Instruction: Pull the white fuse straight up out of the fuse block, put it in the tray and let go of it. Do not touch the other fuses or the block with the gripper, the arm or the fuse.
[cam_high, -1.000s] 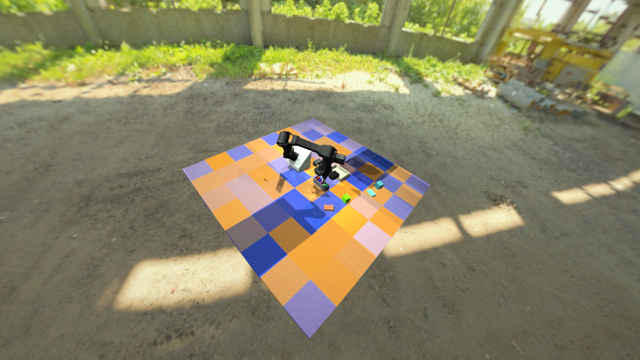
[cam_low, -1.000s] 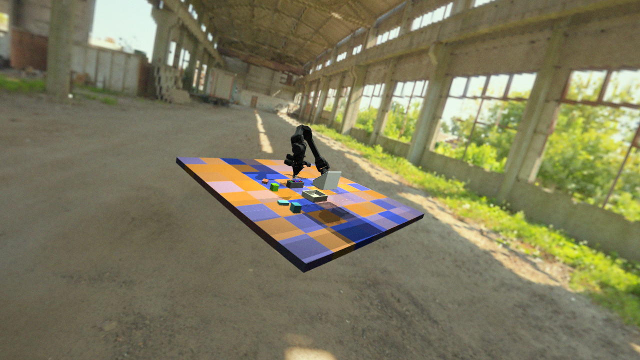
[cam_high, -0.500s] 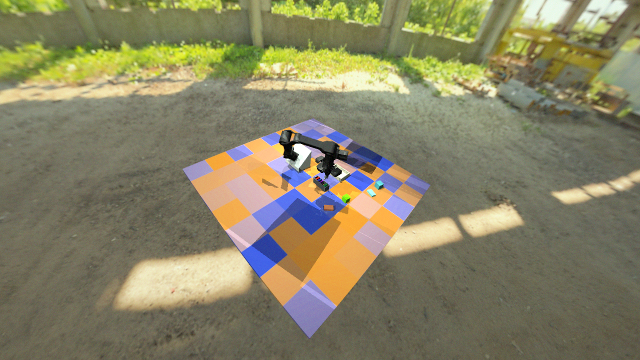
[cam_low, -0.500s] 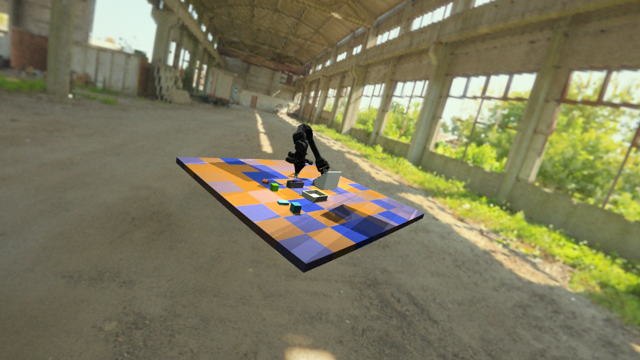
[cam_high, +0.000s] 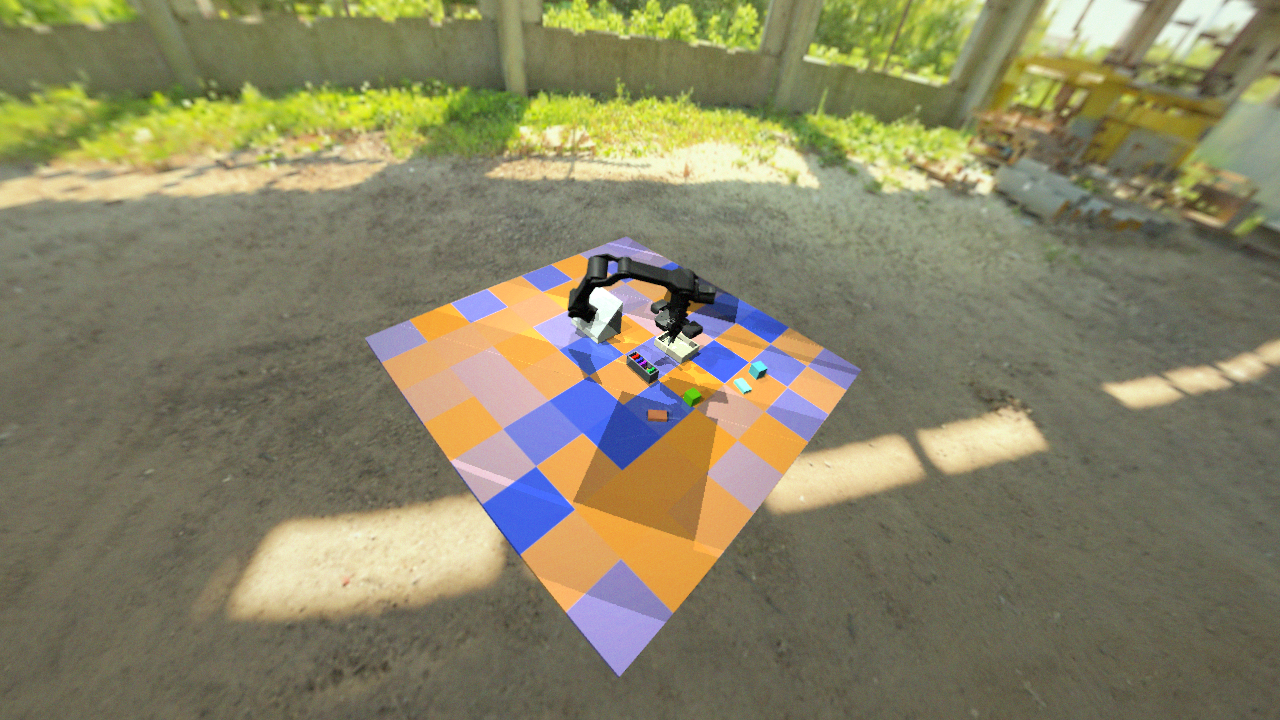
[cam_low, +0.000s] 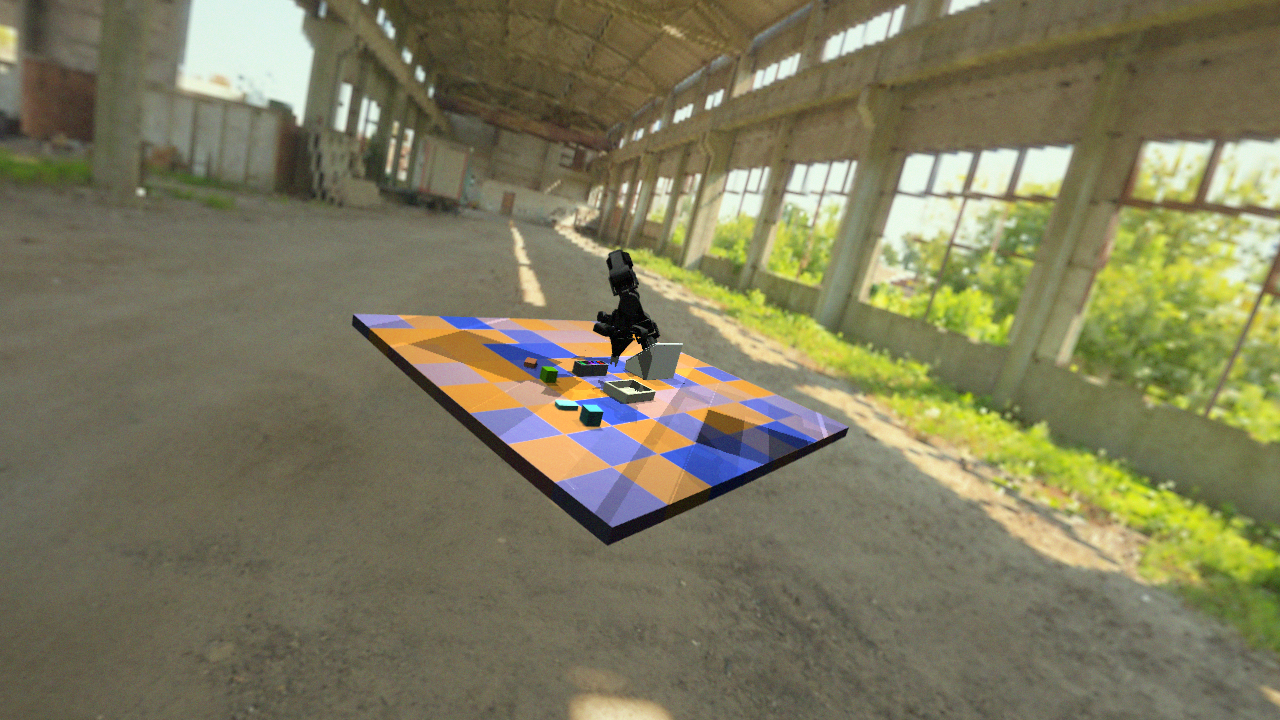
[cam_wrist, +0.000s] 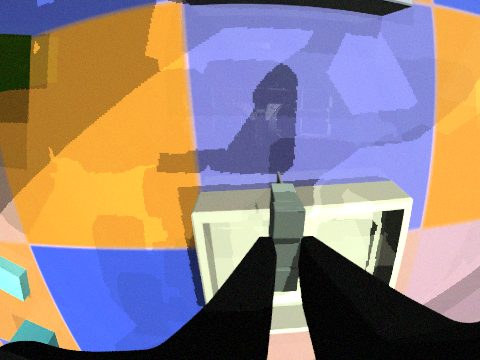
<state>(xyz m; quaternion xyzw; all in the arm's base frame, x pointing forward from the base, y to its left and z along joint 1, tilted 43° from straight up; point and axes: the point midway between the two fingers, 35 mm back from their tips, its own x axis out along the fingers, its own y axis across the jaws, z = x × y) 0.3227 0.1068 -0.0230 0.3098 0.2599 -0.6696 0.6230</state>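
The grey tray is 100 mm below my gripper tip, 70 mm to the left of it and 20 mm behind it. Also, from my gripper tip: green cube 180 mm ahead, 90 mm to the right, 80 mm below; teal flat piece 260 mm ahead, 90 mm to the left, 90 mm below; orange flat block 220 mm to the right, 140 mm ahead, 90 mm below.
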